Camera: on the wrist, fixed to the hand. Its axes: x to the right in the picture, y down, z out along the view.
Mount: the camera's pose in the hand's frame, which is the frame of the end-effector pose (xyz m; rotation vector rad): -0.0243 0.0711 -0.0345 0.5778 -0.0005 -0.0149
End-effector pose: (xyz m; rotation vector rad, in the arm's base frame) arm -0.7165 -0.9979 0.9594 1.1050 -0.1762 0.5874
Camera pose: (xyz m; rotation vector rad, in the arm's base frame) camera -0.7796 -0.9538 0.9897 1.6628 0.0066 0.6430
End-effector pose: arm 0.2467 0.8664 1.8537 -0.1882 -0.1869 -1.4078
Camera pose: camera 0.3139 0.8922 1.8130 0.2907 -0.5845 -1.3139
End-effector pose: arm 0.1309 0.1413 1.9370 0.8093 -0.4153 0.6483
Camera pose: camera 0.0686 0.1956 1.9392 1.3584 -0.2192 0.7659
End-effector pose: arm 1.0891 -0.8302 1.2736 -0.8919 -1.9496 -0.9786
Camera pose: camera 1.1701 -0.8327 1.2898 -0.5425 -2.0761 -0.3754
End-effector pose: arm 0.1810 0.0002 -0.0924 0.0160 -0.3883 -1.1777
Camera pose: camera 0.2473 0.0434 -0.1165 0.5203 -0.7186 -1.0463
